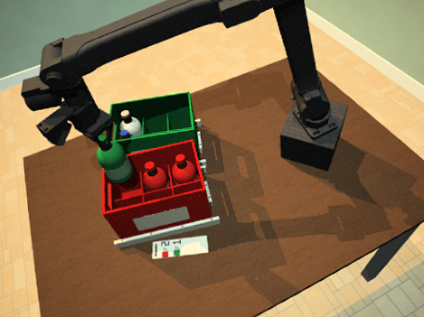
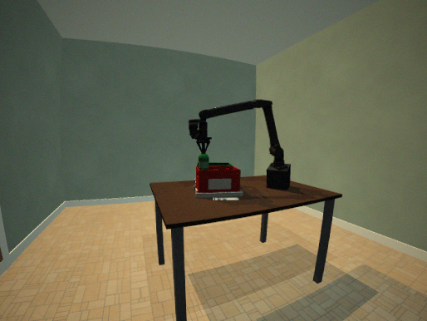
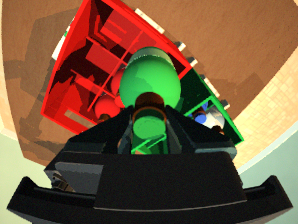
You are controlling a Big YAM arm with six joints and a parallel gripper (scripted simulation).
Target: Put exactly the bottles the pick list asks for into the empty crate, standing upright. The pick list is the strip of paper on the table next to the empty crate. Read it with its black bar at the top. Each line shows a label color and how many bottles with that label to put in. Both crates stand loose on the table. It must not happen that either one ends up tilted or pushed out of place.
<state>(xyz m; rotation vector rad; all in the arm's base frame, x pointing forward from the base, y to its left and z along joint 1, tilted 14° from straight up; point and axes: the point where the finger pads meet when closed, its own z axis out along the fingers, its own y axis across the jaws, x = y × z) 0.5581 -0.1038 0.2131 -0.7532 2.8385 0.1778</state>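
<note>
My gripper is now 60 mm above the green bottle. Also, from my hand: blue-capped bottle 200 mm below, 150 mm to the right, 40 mm behind; then red crate 210 mm below, 80 mm behind, 60 mm to the left; then red bottle 200 mm below, 180 mm behind, 20 mm to the left.
</note>
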